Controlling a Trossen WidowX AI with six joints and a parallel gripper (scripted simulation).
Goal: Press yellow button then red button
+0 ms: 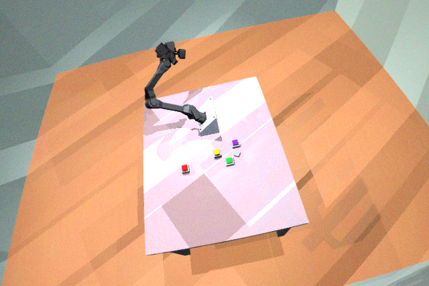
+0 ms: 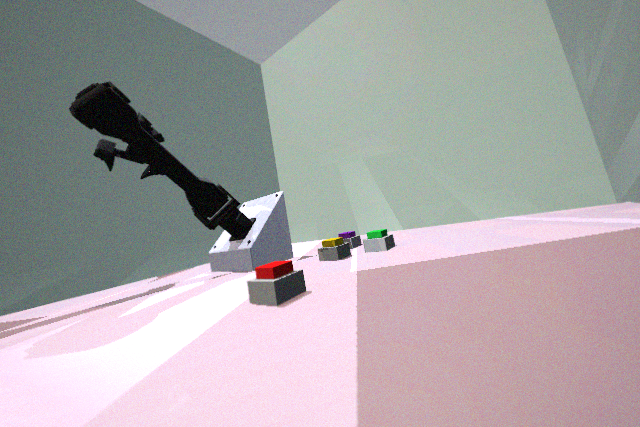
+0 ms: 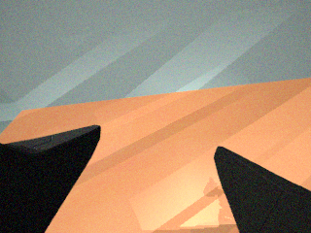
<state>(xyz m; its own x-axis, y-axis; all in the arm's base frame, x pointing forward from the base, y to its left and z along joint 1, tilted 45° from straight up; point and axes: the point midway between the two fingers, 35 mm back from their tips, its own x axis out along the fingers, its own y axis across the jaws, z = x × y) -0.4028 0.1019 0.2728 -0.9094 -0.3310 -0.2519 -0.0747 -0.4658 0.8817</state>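
Now: the yellow button 67 cm ahead of my gripper tip, 31 cm below it and 17 cm to the left of it. Also, from my gripper tip: block (70 cm ahead, 34 cm below, 29 cm to the left); purple button (63 cm ahead, 31 cm below, 29 cm to the left); red button (73 cm ahead, 31 cm below, 4 cm to the right).
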